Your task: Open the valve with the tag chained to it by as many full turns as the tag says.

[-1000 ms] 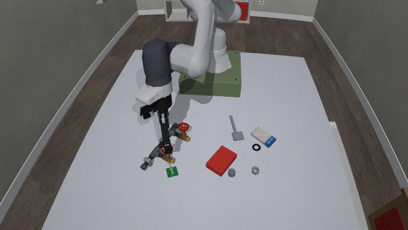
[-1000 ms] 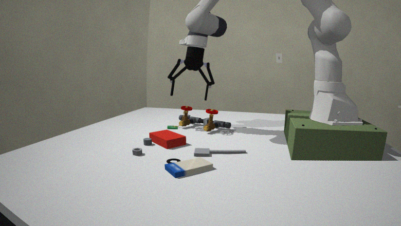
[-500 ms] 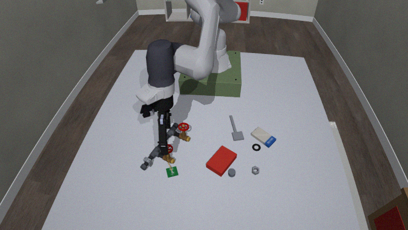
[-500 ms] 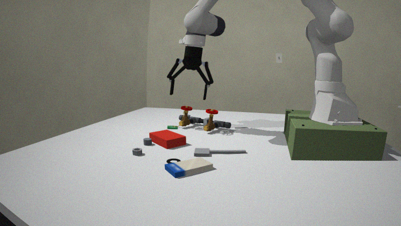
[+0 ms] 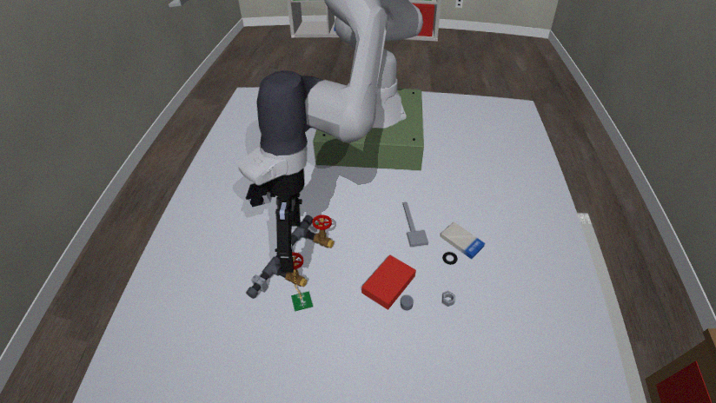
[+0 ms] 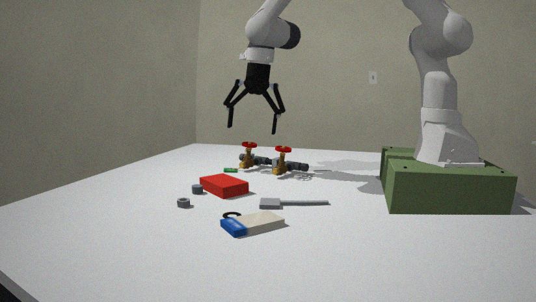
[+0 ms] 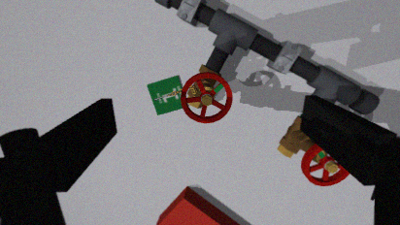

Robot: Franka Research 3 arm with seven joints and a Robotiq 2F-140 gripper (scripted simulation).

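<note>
The green tag is 14 cm below my hand, 8 cm ahead of it and 2 cm to the left of it. From my hand the other things lie so: grey scraper (29 cm to the left, 18 cm behind, 14 cm below); then blue box (43 cm to the left, 14 cm below, 14 cm behind); then red block (23 cm to the left, 13 cm below).
</note>
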